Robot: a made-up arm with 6 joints.
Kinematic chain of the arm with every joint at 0, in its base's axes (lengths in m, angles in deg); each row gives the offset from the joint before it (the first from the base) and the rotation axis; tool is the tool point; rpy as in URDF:
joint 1: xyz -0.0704 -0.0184 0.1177 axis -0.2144 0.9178 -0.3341
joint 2: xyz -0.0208 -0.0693 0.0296 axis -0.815 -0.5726 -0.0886
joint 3: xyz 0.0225 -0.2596 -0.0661 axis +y
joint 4: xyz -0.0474 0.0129 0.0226 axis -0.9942 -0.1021 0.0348
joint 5: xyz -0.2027 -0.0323 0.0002 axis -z
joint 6: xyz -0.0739 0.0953 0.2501 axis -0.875 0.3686 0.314
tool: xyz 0.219 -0.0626 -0.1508 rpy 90 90 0
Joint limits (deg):
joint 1: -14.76..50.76
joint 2: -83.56..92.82
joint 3: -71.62..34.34
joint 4: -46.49..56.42
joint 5: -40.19..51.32
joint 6: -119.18..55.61
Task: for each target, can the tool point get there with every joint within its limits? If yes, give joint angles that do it. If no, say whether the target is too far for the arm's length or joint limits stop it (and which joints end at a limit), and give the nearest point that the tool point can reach.
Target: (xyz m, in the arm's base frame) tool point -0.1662 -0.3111 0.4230
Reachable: yes | joints -1.81 33.37 16.02 5.88 39.43 -78.70
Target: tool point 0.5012 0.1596 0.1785
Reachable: no: joint limits stop it (at a limit: joint 1, joint 3, joint 6) | nearest point 0.0877 -0.0055 0.3750 | short by 0.487 m
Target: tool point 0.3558 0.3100 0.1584
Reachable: no: joint limits stop it (at a limit: joint 1, joint 3, joint 6) | nearest point 0.0179 0.1072 0.3478 | short by 0.437 m
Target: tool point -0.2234 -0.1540 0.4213
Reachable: yes | joints 24.92 62.60 -13.97 -33.03 -9.37 -52.92
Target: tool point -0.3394 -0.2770 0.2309
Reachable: yes | joints 16.69 49.38 -58.53 -29.42 -30.85 -67.21
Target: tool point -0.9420 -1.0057 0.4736
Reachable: no: too far | nearest point -0.4166 -0.4584 0.3391 | short by 0.770 m
